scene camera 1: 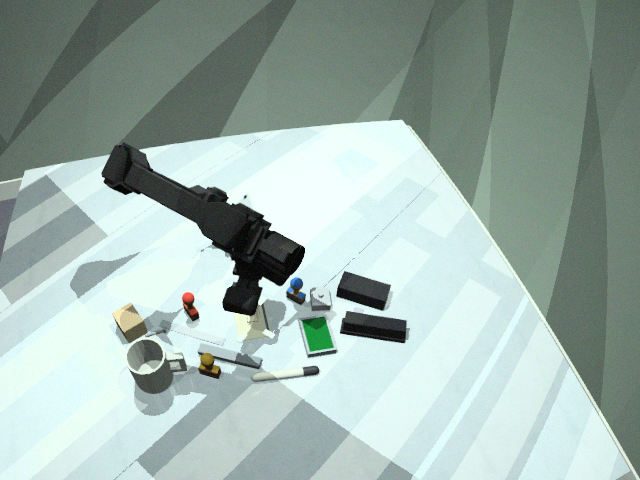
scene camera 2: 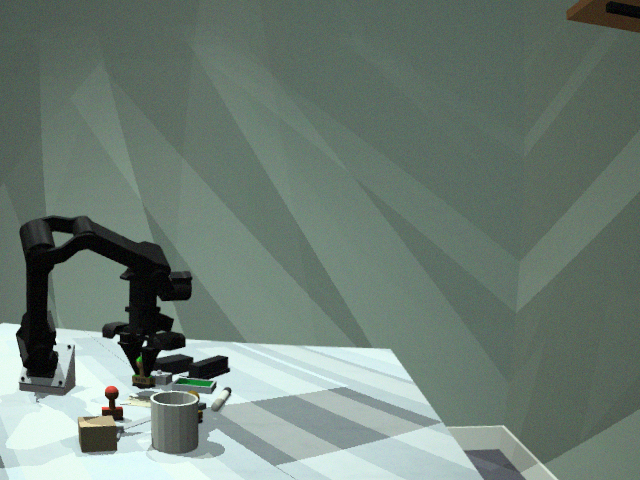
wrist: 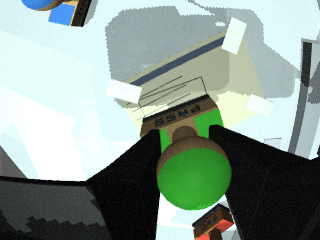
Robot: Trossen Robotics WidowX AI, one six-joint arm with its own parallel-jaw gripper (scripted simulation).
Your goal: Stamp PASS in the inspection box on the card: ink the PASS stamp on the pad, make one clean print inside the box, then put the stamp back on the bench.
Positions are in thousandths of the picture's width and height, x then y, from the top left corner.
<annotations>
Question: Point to a cream card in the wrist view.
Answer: At 692, 277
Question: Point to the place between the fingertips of the gripper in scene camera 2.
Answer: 223, 784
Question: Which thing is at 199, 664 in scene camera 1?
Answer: A cardboard box.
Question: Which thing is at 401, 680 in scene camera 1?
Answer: A cream card.
</annotations>
